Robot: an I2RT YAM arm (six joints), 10 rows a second.
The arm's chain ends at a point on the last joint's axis. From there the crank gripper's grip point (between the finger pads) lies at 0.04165 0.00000 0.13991 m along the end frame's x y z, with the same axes.
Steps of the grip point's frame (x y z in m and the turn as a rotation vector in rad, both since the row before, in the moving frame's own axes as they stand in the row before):
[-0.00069 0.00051 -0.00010 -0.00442 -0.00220 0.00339]
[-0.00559 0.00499 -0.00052 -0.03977 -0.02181 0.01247]
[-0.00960 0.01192 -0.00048 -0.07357 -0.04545 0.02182]
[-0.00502 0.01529 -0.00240 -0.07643 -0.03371 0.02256]
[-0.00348 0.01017 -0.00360 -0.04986 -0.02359 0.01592]
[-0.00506 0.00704 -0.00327 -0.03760 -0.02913 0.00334]
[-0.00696 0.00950 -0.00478 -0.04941 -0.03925 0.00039]
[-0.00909 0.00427 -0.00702 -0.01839 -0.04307 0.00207]
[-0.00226 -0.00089 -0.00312 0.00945 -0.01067 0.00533]
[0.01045 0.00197 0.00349 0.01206 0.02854 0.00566]
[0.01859 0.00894 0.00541 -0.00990 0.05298 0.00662]
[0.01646 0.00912 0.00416 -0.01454 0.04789 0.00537]
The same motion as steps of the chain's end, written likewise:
[-0.00038 -0.00025 -0.00019 -0.00442 -0.00220 0.00339]
[-0.00249 -0.00109 -0.00127 -0.03977 -0.02181 0.01247]
[-0.00308 0.00073 -0.00181 -0.07357 -0.04545 0.02182]
[-0.00015 0.00367 -0.00328 -0.07643 -0.03371 0.02256]
[-0.00011 0.00254 -0.00435 -0.04986 -0.02359 0.01592]
[-0.00096 0.00163 -0.00432 -0.03760 -0.02913 0.00334]
[-0.00144 0.00254 -0.00613 -0.04941 -0.03925 0.00039]
[-0.00302 0.00160 -0.00866 -0.01839 -0.04307 0.00207]
[-0.00077 0.00022 -0.00355 0.00945 -0.01067 0.00533]
[0.00647 0.00340 0.00474 0.01206 0.02854 0.00566]
[0.01125 0.00727 0.00782 -0.00990 0.05298 0.00662]
[0.00982 0.00686 0.00633 -0.01454 0.04789 0.00537]

